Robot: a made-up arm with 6 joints.
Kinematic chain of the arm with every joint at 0, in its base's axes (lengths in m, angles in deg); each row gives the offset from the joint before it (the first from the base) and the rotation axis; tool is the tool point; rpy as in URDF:
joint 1: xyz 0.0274 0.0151 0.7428 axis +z
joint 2: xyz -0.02 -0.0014 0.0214 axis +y
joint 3: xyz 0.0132 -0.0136 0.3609 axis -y
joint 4: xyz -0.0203 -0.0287 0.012 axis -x
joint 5: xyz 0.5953 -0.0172 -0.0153 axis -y
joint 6: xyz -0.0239 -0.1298 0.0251 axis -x
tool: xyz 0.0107 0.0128 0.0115 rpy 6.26 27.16 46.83
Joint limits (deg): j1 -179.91..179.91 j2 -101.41..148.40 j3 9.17..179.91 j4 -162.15..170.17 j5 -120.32..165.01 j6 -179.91..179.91
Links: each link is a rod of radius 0.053 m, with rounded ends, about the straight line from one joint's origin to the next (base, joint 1, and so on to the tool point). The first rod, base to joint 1, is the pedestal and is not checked.
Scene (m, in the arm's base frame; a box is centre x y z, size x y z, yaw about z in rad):
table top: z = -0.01
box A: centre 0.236 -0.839 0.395 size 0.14 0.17 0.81 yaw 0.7
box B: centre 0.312 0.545 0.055 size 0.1 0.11 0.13 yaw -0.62
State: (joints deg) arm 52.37 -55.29 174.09 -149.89 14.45 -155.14
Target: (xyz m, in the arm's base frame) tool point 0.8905 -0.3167 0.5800
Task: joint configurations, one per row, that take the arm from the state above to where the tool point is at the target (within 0.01 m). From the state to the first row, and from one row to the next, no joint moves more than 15 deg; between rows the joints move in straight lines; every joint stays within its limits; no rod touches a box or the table.
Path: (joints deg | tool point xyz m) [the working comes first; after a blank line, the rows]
Joints at the target: 160.50 -89.25 124.80 -117.20 -4.61 -149.96
Straight joint move there: touches box A.

1: 62.79 -66.82 175.54 -145.78 12.47 -152.71 | -0.3629 -0.5463 0.4623
2: 73.22 -78.35 177.00 -141.67 10.49 -150.28 | -0.2253 -0.5366 0.3334
3: 83.64 -89.88 178.46 -137.56 8.51 -147.85 | -0.1016 -0.4727 0.2227
4: 94.06 -101.41 179.91 -133.45 6.54 -145.42 | -0.0107 -0.3642 0.1355
5: 107.35 -98.98 168.89 -130.20 4.31 -146.33 | 0.1267 -0.4951 0.1655
6: 120.64 -96.55 157.87 -126.95 2.08 -147.23 | 0.3156 -0.5688 0.2288
7: 133.93 -94.12 146.85 -123.70 -0.15 -148.14 | 0.5286 -0.5652 0.3224
8: 147.22 -91.69 135.82 -120.45 -2.38 -149.05 | 0.7318 -0.4781 0.4415
9: 160.50 -89.25 124.80 -117.20 -4.61 -149.96 | 0.8905 -0.3168 0.5801

